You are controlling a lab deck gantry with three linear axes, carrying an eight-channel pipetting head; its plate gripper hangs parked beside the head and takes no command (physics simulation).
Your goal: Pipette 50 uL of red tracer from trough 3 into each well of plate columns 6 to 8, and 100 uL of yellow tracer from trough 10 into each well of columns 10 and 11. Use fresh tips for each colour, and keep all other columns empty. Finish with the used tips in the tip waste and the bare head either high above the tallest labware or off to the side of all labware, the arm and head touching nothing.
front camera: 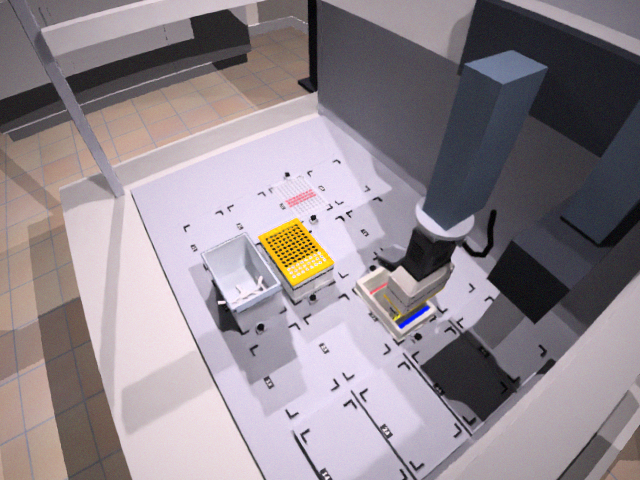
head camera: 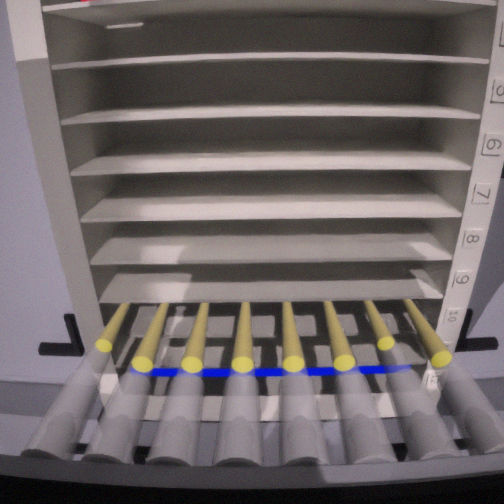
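Observation:
The pipetting head (front camera: 421, 281) is low over the trough reservoir (front camera: 364, 289) (head camera: 460, 220). Eight tips (head camera: 242, 335) on it hold yellow liquid; their narrow ends are by trough 10, exact depth unclear. Red liquid (front camera: 378, 287) shows in the reservoir, and a blue strip (front camera: 415, 316) (head camera: 225, 372) lies near label 12. The well plate (front camera: 321, 202) at the back has a red band (front camera: 300, 198) across its middle columns; no yellow shows there. The yellow tip rack (front camera: 279, 227) holds white tips in its front rows. The tip waste (front camera: 222, 268) holds several used tips. The parked plate gripper (front camera: 527, 279) is right of the head, its fingers hidden.
Blue-grey vertical columns (front camera: 478, 139) rise above the head and gripper. A black cable (front camera: 485, 248) hangs behind the head. A grey wall (front camera: 372, 82) borders the deck at the back right, and a pale raised rim (front camera: 227, 136) runs along the back left.

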